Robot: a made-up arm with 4 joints.
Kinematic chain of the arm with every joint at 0, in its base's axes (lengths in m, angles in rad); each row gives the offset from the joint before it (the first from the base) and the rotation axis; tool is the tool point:
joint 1: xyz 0 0 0.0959 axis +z
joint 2: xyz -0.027 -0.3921 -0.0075 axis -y
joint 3: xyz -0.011 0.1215 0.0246 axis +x
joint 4: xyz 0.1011 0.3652 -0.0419 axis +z
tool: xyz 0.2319 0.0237 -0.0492
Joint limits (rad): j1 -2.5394..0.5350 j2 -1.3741..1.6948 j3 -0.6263..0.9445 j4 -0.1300..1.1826
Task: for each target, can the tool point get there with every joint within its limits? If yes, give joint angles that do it. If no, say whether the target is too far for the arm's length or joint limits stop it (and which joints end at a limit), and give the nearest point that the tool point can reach.
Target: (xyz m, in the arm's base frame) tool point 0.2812 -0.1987 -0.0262
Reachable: yes | joints -1.6996 -1.0126 0.2860 0.9939
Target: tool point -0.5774 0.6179 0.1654
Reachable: no: joint limits stop it (at a limit: joint 2, joint 3, joint 4) | nearest point -0.3503 0.3748 0.1877 | short by 0.333 m
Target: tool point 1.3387 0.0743 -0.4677
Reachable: no: too far | nearest point 0.4458 0.0247 -0.0552 | short by 0.985 m
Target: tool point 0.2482 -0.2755 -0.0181
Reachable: yes | joints -1.2679 0.4597 -0.4051 0.5244
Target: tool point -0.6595 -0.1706 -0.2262
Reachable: no: joint limits stop it (at a limit: joint 1, joint 2, joint 3, joint 4) | nearest point -0.4077 -0.0637 -0.1416 | short by 0.286 m
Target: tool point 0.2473 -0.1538 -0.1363
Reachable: yes | joints -1.7525 -0.4540 -0.1393 0.8853
